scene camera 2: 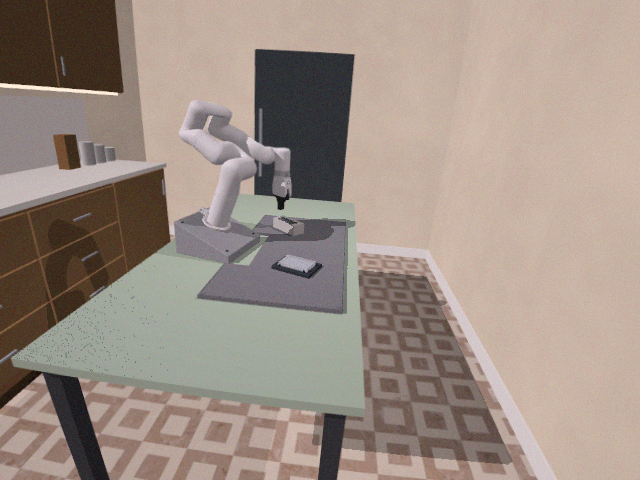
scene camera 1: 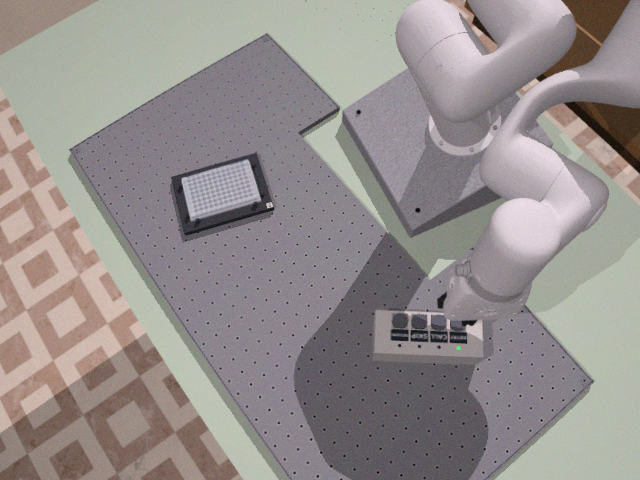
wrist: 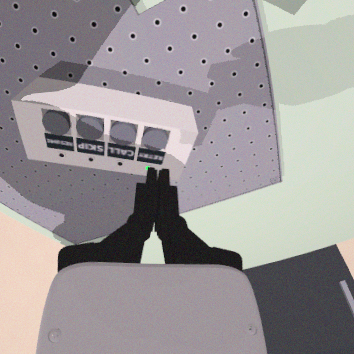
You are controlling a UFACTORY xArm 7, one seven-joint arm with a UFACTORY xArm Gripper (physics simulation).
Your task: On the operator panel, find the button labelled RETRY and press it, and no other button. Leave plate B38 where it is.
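Seen in the pictures: gripper, fingertip midpoint: (scene camera 2: 280, 209) (scene camera 1: 466, 316) (wrist: 155, 179); arm's base, link origin: (scene camera 2: 216, 223) (scene camera 1: 464, 124).
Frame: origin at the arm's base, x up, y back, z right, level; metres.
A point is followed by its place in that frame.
The operator panel (scene camera 1: 381, 335) {y -0.352, x -0.034, z -0.187 m} (scene camera 2: 295, 228) {y -0.339, x -0.049, z -0.158 m} (wrist: 125, 101) {y -0.261, x -0.065, z -0.213 m} is a pale box with a row of round grey buttons labelled RESUME, SKIP, CALL and RETRY. The RETRY button (scene camera 1: 455, 325) {y -0.254, x -0.031, z -0.247 m} (wrist: 155, 138) {y -0.246, x -0.031, z -0.246 m} is at the end of the row, partly hidden by the gripper in scene camera 1. A small green light (scene camera 1: 458, 348) {y -0.274, x -0.034, z -0.276 m} (wrist: 148, 168) is lit beside its label; the other lights are dark. My gripper (scene camera 1: 469, 322) {y -0.248, x 0.015, z -0.251 m} (scene camera 2: 280, 208) {y -0.248, x 0.015, z -0.251 m} (wrist: 155, 179) {y -0.248, x 0.015, z -0.251 m} is shut and empty, raised above the panel, apart from it in scene camera 2. Plate B38 (scene camera 1: 221, 188) {y -0.391, x -0.064, z 0.195 m} (scene camera 2: 297, 264) {y -0.396, x -0.063, z 0.220 m}, white with many wells, sits in a dark holder (scene camera 1: 264, 181) {y -0.320, x -0.075, z 0.165 m} (scene camera 2: 310, 274) {y -0.451, x -0.078, z 0.264 m}.
The panel and the holder stand on a grey perforated board (scene camera 1: 206, 129) {y -0.336, x -0.087, z 0.336 m} (scene camera 2: 248, 289) {y -0.251, x -0.087, z 0.399 m} on the green table (scene camera 1: 51, 67) {y -0.507, x -0.100, z 0.713 m} (scene camera 2: 206, 351) {y -0.221, x -0.100, z 0.707 m}. The arm's grey base block (scene camera 1: 377, 144) {y -0.120, x -0.057, z 0.089 m} (scene camera 2: 196, 245) {y 0.030, x -0.047, z 0.158 m} stands beside the board.
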